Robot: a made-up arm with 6 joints.
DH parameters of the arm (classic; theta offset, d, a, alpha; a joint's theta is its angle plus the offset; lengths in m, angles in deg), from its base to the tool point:
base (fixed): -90 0.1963 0 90
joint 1: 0 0.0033 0.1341 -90
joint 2: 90 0.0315 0.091 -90
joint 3: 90 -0.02 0.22 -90
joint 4: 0 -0.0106 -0.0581 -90
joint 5: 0 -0.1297 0.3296 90
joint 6: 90 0.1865 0.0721 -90
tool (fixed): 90 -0.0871 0 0
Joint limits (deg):
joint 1: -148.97..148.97
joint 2: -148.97..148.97
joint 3: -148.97..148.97
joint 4: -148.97..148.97
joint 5: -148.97..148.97
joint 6: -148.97..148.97
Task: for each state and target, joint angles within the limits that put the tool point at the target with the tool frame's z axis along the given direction. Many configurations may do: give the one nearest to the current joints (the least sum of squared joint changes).
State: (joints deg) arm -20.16 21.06 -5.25 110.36 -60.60 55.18
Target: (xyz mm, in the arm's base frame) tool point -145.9 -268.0 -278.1 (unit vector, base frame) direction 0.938 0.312 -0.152
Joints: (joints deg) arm 18.45 69.36 -13.31 148.97 -109.67 48.45
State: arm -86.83 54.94 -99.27 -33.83 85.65 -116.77
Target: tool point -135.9 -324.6 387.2 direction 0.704 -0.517 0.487
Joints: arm -88.77 53.71 -95.60 -61.95 71.84 -118.04
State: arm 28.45 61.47 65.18 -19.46 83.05 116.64
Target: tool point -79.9 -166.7 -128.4 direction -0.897 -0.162 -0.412
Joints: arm 22.02 100.18 45.19 26.97 117.68 118.95
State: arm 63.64 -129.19 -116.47 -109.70 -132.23 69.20
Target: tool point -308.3 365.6 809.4 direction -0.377 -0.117 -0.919
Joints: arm 109.19 -103.21 -139.00 -148.97 -92.19 43.37
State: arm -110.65 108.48 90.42 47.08 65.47 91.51
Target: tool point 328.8 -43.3 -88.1 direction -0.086 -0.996 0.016
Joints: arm -65.47 122.12 121.18 78.35 78.06 49.93
